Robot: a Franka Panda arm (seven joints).
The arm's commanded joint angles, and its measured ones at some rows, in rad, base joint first. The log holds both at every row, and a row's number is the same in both.
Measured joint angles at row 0:
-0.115 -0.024 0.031 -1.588 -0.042 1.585 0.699
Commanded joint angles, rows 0 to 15:
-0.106 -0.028 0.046 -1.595 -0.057 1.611 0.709
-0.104 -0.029 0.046 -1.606 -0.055 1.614 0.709
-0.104 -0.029 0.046 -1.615 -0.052 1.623 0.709
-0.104 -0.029 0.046 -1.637 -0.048 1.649 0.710
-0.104 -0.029 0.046 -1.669 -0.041 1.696 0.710
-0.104 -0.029 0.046 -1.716 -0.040 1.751 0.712
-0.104 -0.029 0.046 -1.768 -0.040 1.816 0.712
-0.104 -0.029 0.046 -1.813 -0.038 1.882 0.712
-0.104 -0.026 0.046 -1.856 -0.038 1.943 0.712
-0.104 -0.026 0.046 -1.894 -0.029 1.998 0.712
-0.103 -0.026 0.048 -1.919 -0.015 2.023 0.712
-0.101 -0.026 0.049 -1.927 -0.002 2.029 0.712
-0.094 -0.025 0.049 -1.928 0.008 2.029 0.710
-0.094 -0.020 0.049 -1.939 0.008 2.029 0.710
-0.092 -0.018 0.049 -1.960 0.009 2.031 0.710
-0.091 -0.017 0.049 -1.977 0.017 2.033 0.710
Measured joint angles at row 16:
-0.095 0.001 0.044 -1.920 -0.006 2.014 0.699
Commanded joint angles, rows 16 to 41:
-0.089 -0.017 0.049 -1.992 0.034 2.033 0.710
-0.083 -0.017 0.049 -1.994 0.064 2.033 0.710
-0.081 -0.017 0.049 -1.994 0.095 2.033 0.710
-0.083 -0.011 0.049 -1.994 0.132 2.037 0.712
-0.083 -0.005 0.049 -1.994 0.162 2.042 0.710
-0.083 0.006 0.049 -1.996 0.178 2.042 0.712
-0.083 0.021 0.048 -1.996 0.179 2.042 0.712
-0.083 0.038 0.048 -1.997 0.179 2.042 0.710
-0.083 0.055 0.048 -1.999 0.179 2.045 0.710
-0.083 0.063 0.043 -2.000 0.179 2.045 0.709
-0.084 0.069 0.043 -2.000 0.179 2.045 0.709
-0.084 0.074 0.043 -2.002 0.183 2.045 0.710
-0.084 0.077 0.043 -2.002 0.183 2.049 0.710
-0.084 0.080 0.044 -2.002 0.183 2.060 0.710
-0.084 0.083 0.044 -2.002 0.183 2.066 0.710
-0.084 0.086 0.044 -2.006 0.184 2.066 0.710
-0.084 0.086 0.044 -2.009 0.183 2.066 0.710
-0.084 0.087 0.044 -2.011 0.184 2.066 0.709
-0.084 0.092 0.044 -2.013 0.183 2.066 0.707
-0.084 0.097 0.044 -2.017 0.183 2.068 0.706
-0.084 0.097 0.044 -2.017 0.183 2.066 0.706
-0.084 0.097 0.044 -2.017 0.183 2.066 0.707
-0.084 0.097 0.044 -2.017 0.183 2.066 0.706
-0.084 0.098 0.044 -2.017 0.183 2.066 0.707
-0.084 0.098 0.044 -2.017 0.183 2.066 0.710
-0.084 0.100 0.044 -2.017 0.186 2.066 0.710
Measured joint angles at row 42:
-0.085 0.096 0.043 -2.003 0.167 2.042 0.700
